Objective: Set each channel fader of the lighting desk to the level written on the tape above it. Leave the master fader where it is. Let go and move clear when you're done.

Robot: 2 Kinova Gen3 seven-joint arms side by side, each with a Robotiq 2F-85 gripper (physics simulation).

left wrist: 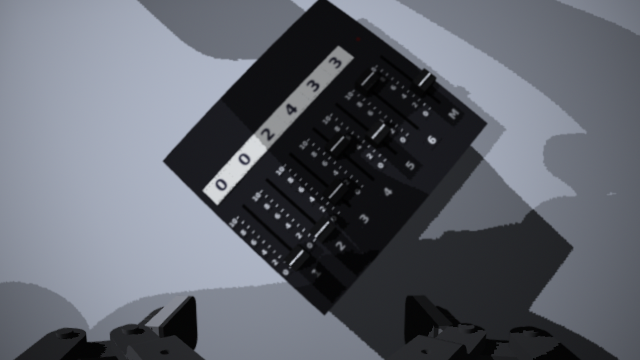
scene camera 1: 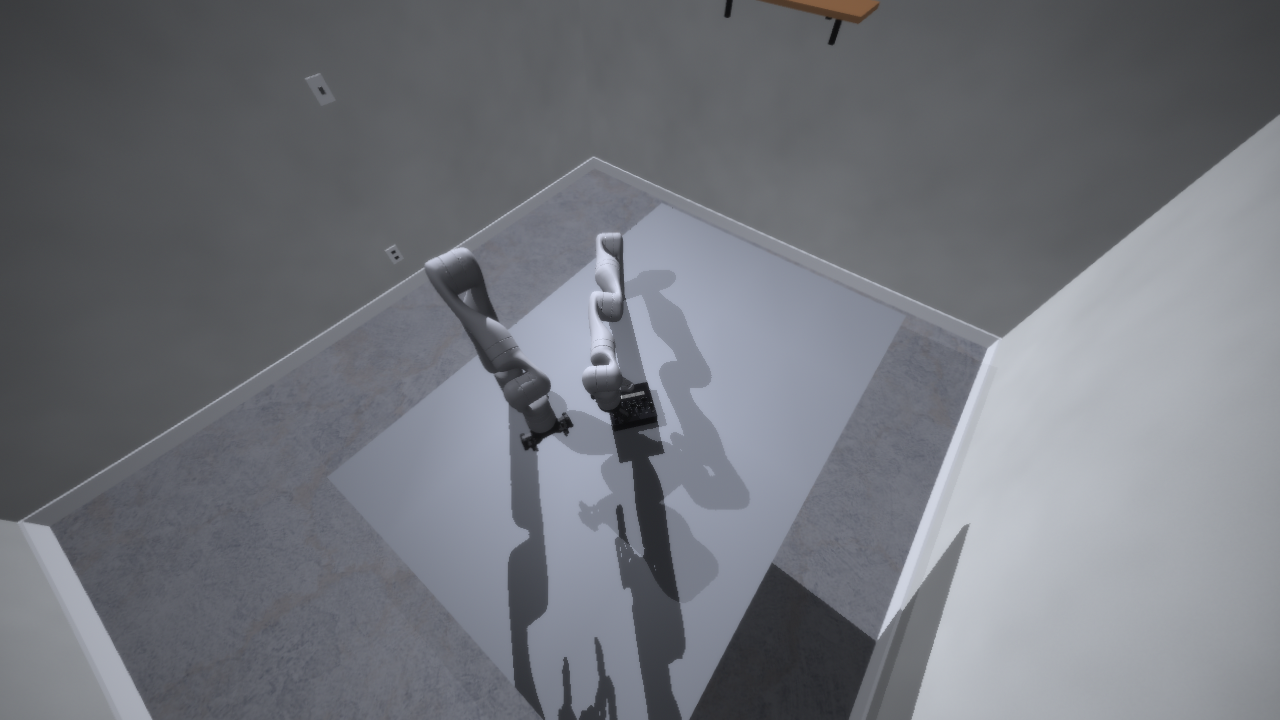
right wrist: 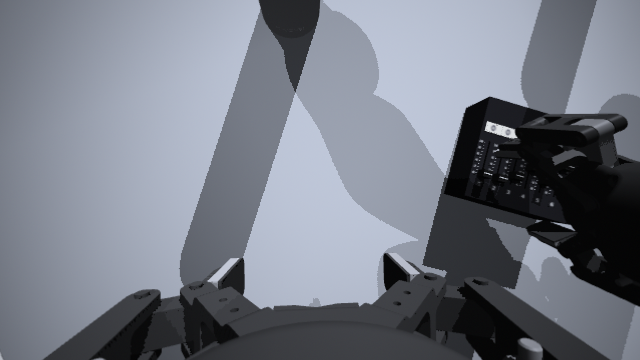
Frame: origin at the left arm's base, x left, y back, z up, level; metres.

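Seen in the pictures: left gripper, between the fingertips: (left wrist: 300,320) (right wrist: 519,189); right gripper, between the fingertips: (scene camera 1: 551,441) (right wrist: 314,271); right arm's base, origin of its link: (right wrist: 290,9).
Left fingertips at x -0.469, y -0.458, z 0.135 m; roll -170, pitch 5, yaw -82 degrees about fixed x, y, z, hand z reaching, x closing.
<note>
Offsets run from my left fingertips to a thing's middle. "spot": to the spot under its first point.
The black lighting desk @(dx +0.097, dy +0.008, dz -0.101 m) (scene camera 1: 634,407) (left wrist: 235,125) (right wrist: 457,150) lies on the floor panel. Its tape @(spot: dx +0.103, dy +0.038, dz -0.080 m) (left wrist: 278,125) reads 0, 0, 2, 4, 3, 3. In the left wrist view, fader 1 @(dx +0.022, dy +0.013, dz -0.073 m) (left wrist: 297,258) and fader 2 @(dx +0.041, dy +0.000, dz -0.073 m) (left wrist: 323,229) stand at 0, fader 3 @(dx +0.064, dy -0.005, dz -0.073 m) (left wrist: 337,191) near 2, fader 4 @(dx +0.092, dy -0.002, dz -0.073 m) (left wrist: 339,145) around 6, fader 5 @(dx +0.103, dy -0.025, dz -0.073 m) (left wrist: 379,133) near 3, and fader 6 @(dx +0.136, dy -0.015, dz -0.073 m) (left wrist: 370,80) high. The master fader @(dx +0.140, dy -0.051, dz -0.073 m) (left wrist: 425,80) stands low. My left gripper (left wrist: 300,320) (right wrist: 519,189) is open and empty above the desk. My right gripper (scene camera 1: 546,434) (right wrist: 314,271) is open and empty, left of the desk.
The left arm (scene camera 1: 605,331) reaches over the desk and covers part of it in the scene view. The right arm (scene camera 1: 487,331) stands left of it. Arm shadows cross the pale floor panel (scene camera 1: 429,456). An orange bench (scene camera 1: 827,7) shows at the top.
</note>
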